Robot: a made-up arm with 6 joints. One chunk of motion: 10 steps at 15 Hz.
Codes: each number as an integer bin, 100 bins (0 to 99) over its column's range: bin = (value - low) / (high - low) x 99, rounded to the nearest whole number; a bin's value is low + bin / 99 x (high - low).
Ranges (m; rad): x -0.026..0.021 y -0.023..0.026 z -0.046..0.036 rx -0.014..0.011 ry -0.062..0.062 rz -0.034..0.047
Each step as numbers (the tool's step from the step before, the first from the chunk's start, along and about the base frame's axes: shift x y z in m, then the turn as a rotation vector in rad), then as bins.
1 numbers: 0.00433 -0.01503 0.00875 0.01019 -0.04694 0.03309
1 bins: 64 16 66 96 12 82
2 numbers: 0.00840 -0.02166 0.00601 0.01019 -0.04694 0.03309
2 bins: 72 3 63 96 12 82
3 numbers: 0.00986 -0.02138 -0.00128 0.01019 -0.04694 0.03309
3 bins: 76 3 54 96 12 82
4 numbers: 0.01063 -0.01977 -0.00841 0.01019 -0.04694 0.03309
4 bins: 77 7 45 96 12 82
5 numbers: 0.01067 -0.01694 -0.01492 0.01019 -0.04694 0.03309
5 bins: 77 12 38 96 12 82
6 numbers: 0.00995 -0.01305 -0.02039 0.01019 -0.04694 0.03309
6 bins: 76 20 31 96 12 82
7 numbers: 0.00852 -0.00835 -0.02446 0.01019 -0.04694 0.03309
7 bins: 73 30 26 96 12 82
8 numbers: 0.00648 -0.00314 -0.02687 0.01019 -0.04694 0.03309
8 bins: 68 40 23 96 12 82
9 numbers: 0.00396 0.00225 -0.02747 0.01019 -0.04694 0.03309
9 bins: 63 51 22 96 12 82
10 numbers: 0.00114 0.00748 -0.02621 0.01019 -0.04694 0.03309
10 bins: 57 62 24 96 12 82
